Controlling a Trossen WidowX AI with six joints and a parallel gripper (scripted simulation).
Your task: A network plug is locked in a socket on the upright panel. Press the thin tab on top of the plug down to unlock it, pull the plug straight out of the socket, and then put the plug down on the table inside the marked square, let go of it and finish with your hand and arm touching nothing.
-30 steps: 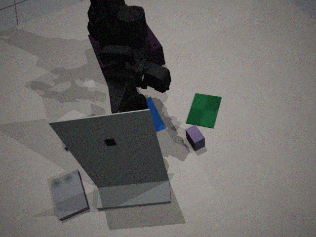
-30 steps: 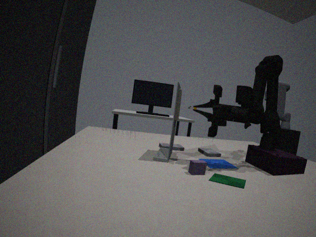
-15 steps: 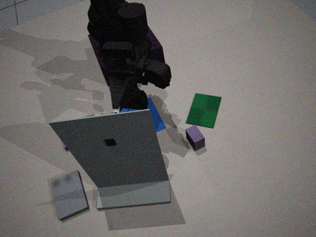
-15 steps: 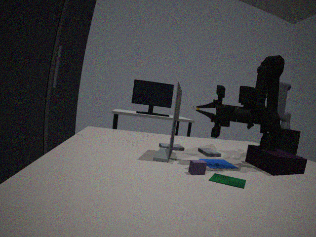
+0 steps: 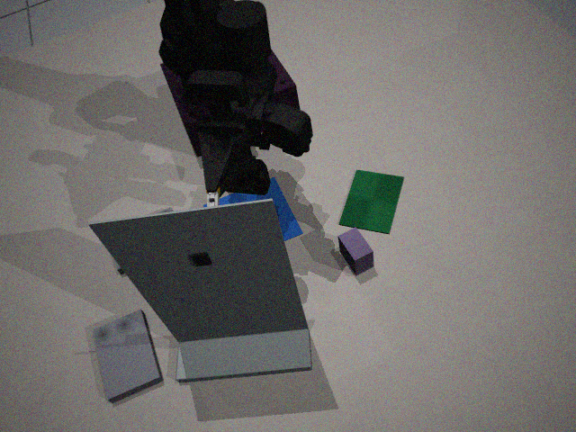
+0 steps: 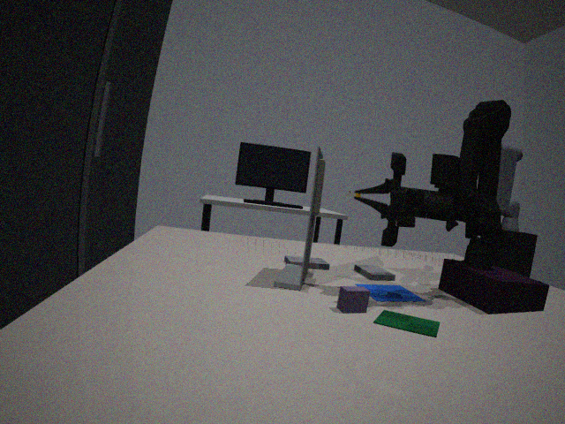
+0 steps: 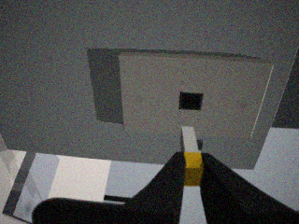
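Now: gripper tip 110 mm past the blue marked square, 20 mm to the right of it and 200 mm above it. Also, from my gripper tip: network plug (10 mm ahead); then grey upright panel (90 mm ahead, 20 mm to the right, 70 mm below); then purple cube (10 mm ahead, 150 mm to the left, 180 mm below).
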